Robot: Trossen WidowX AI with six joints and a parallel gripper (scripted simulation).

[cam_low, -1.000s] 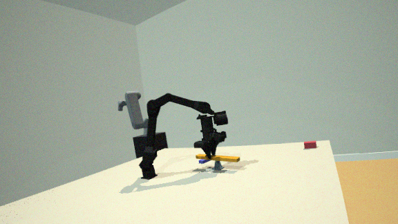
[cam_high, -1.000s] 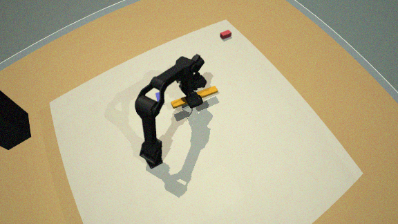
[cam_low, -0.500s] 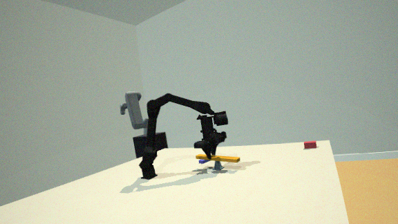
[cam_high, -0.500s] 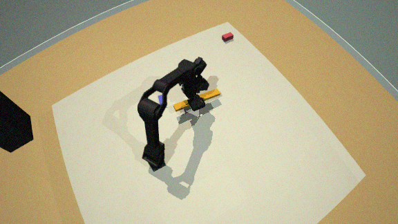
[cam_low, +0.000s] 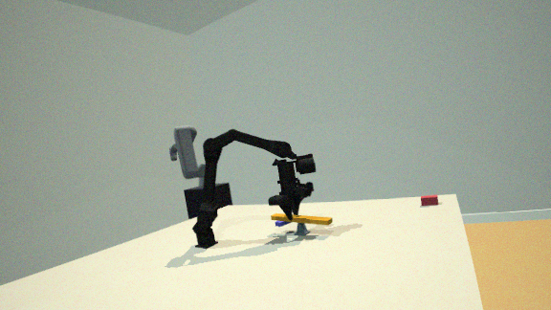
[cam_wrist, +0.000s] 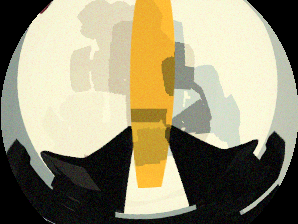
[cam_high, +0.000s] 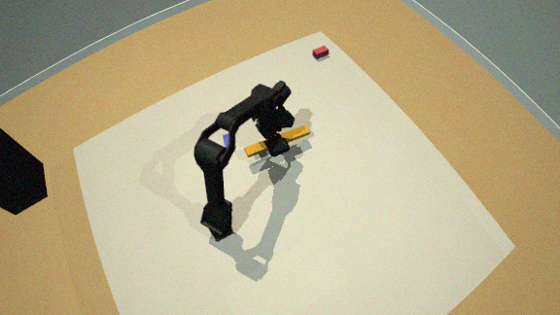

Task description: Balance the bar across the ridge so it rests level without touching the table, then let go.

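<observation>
My gripper tip is now 30 mm short of the orange bar. Round my gripper tip: blue block 120 mm behind, 110 mm to the left, 50 mm below; then red block 450 mm ahead, 330 mm to the left, 40 mm below.
</observation>
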